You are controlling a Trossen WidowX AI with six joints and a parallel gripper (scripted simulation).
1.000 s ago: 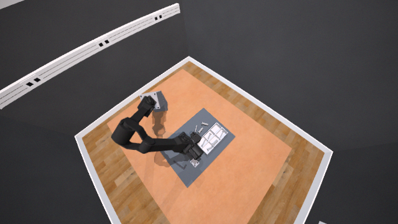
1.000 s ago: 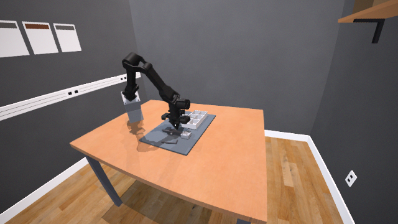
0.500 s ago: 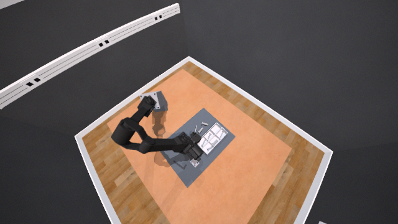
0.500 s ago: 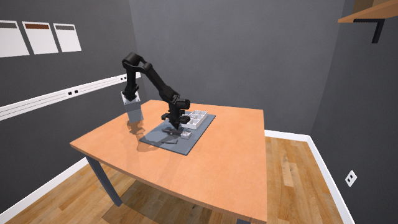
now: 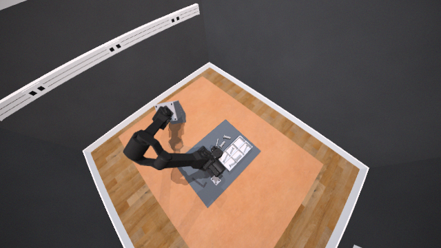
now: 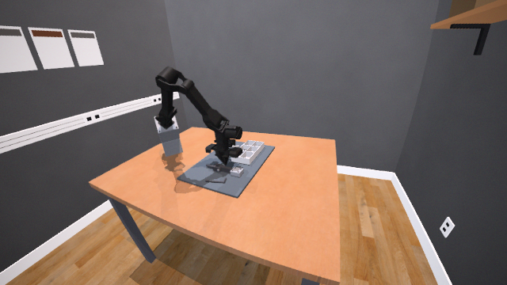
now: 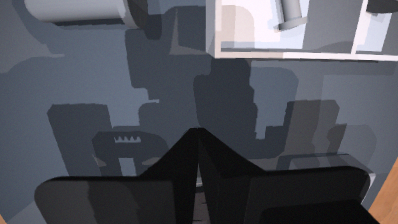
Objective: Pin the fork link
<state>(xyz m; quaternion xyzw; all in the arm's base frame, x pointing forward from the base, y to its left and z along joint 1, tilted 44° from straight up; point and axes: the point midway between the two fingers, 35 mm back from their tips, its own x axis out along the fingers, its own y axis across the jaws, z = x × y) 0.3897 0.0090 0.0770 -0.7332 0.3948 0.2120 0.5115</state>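
Now: hand 10 mm short of the dark flat bar, 40 mm to the left of it and 30 mm above it. Round my hand: dark fork link 30 mm behind, 40 mm to the right, 30 mm below; then grey mat 10 mm ahead, 60 mm to the left, 40 mm below; then thick headed pin 40 mm behind, 80 mm to the left, 30 mm below.
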